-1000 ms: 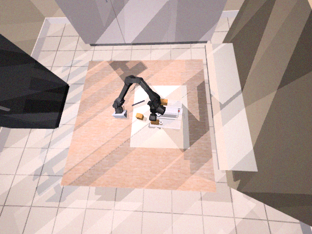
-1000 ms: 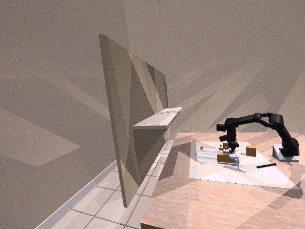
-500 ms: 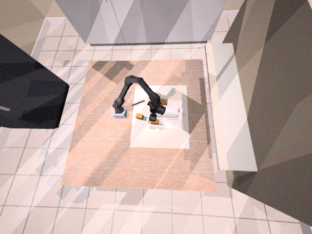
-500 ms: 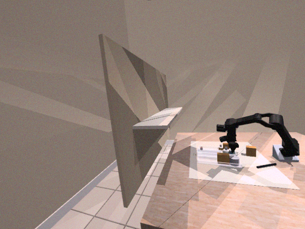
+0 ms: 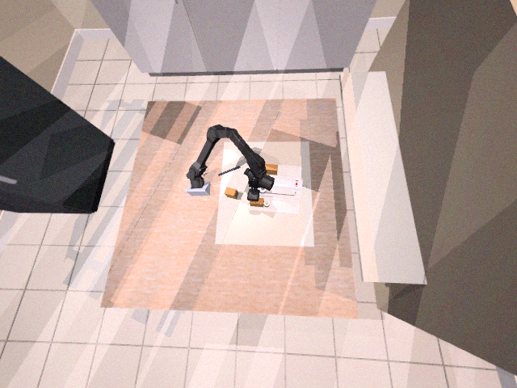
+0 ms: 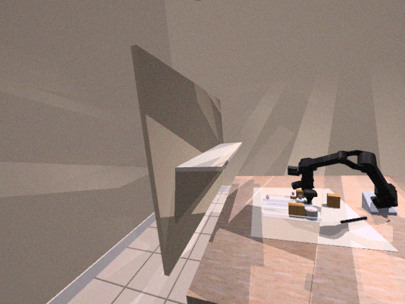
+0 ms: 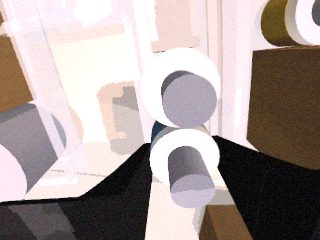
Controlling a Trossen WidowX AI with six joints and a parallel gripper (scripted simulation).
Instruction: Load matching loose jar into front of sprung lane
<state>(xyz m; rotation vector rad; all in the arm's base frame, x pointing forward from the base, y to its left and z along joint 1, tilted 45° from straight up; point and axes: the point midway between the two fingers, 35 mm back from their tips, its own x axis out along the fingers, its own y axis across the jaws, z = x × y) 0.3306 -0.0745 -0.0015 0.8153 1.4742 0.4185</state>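
My gripper tip is 14 cm short of the clear pusher lane, 2 cm above it and 1 cm to the left of it. The rest, counted from my gripper tip: red mark 23 cm ahead, 4 cm above, 1 cm to the right; then wall shelf 50 cm ahead, 33 cm above, 6 cm to the right; then black stick 15 cm to the left, 15 cm behind, 3 cm below.
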